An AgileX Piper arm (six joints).
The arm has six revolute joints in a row. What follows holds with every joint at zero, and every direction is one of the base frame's. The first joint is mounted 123.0 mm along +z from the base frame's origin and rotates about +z. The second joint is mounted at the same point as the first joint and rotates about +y. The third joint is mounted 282.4 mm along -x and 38.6 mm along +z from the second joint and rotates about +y. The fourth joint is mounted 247.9 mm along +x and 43.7 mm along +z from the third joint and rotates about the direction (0.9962, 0, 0.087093). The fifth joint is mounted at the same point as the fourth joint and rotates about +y. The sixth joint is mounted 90.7 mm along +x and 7.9 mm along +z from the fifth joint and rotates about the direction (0.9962, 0, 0.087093). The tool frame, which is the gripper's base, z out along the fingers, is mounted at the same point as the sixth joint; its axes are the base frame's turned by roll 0.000, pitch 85.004 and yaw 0.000 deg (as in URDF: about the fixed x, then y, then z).
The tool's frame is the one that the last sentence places.
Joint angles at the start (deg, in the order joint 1, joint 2, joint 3, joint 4, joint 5, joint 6): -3.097 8.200 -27.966 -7.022 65.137 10.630
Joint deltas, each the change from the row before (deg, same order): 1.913 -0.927 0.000 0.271 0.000 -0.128; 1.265 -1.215 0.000 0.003 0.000 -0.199; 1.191 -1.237 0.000 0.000 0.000 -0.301; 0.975 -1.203 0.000 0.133 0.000 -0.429; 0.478 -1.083 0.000 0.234 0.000 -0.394; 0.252 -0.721 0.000 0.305 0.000 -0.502; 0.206 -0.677 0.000 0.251 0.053 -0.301; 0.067 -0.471 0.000 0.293 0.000 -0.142; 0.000 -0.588 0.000 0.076 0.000 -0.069; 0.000 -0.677 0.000 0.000 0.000 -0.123
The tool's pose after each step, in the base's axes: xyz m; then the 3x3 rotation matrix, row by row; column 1 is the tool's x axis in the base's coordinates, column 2 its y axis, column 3 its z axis. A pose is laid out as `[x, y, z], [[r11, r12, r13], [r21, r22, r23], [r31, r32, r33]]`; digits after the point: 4 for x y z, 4 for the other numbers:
[0.0111, -0.0099, 0.2682], [[-0.6138, 0.1865, 0.7671], [0.1451, 0.9818, -0.1225], [-0.7760, 0.0361, -0.6297]]
[0.0082, -0.0097, 0.2684], [[-0.6009, 0.1618, 0.7828], [0.1282, 0.9861, -0.1055], [-0.7890, 0.0369, -0.6133]]
[0.0053, -0.0096, 0.2685], [[-0.5869, 0.1374, 0.7979], [0.1108, 0.9899, -0.0889], [-0.8020, 0.0362, -0.5962]]
[0.0024, -0.0094, 0.2686], [[-0.5728, 0.1143, 0.8117], [0.0951, 0.9928, -0.0728], [-0.8141, 0.0355, -0.5796]]
[-0.0003, -0.0092, 0.2685], [[-0.5592, 0.0994, 0.8231], [0.0859, 0.9944, -0.0618], [-0.8246, 0.0362, -0.5646]]
[-0.0021, -0.0089, 0.2685], [[-0.5504, 0.0871, 0.8304], [0.0775, 0.9956, -0.0530], [-0.8313, 0.0352, -0.5547]]
[-0.0038, -0.0086, 0.2683], [[-0.5423, 0.0780, 0.8365], [0.0728, 0.9963, -0.0457], [-0.8370, 0.0361, -0.5460]]
[-0.0050, -0.0083, 0.2683], [[-0.5361, 0.0725, 0.8410], [0.0722, 0.9966, -0.0399], [-0.8411, 0.0394, -0.5395]]
[-0.0065, -0.0082, 0.2682], [[-0.5276, 0.0708, 0.8465], [0.0721, 0.9967, -0.0384], [-0.8464, 0.0408, -0.5310]]
[-0.0082, -0.0083, 0.2681], [[-0.5178, 0.0692, 0.8527], [0.0705, 0.9968, -0.0380], [-0.8526, 0.0404, -0.5210]]

